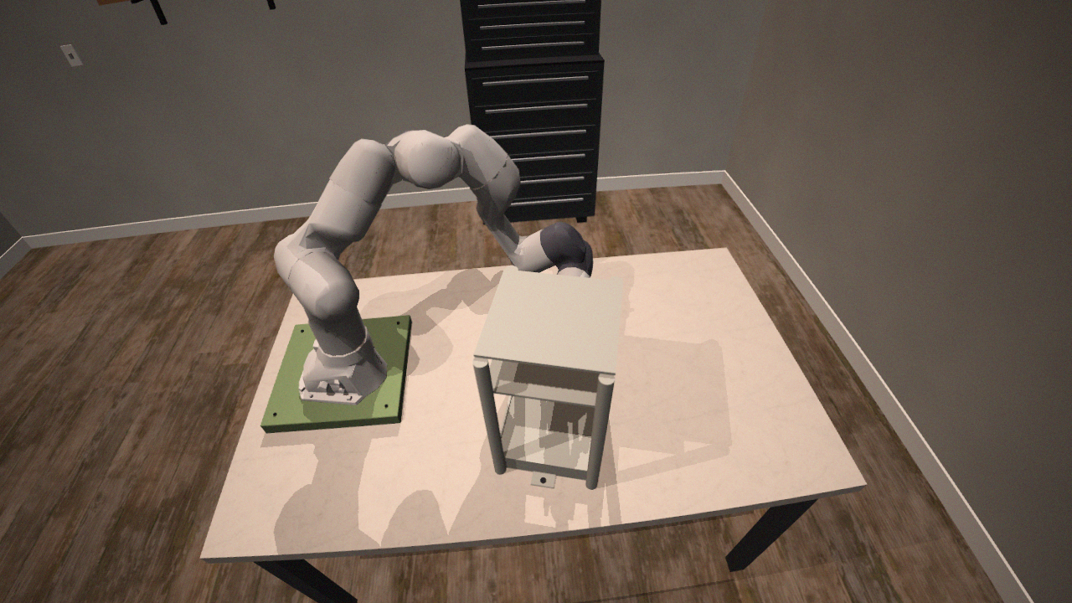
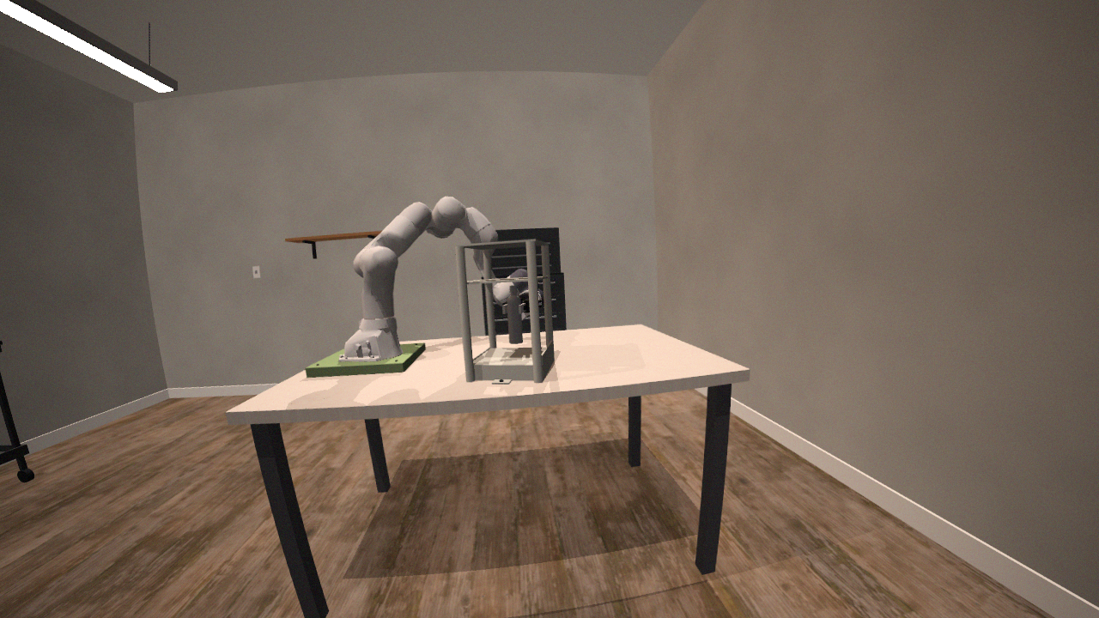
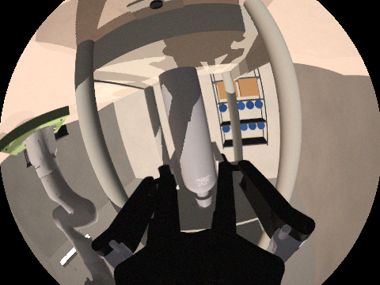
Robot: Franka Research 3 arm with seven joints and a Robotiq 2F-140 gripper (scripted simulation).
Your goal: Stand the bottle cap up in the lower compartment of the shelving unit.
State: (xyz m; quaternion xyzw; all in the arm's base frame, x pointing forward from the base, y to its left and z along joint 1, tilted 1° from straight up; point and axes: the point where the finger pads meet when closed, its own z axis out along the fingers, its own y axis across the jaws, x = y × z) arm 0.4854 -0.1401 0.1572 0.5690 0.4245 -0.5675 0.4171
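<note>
My gripper is now 1 cm below the grey bottle. The rest, counted from my hand: shelving unit: 2 cm behind, 6 cm to the right, 1 cm above.
</note>
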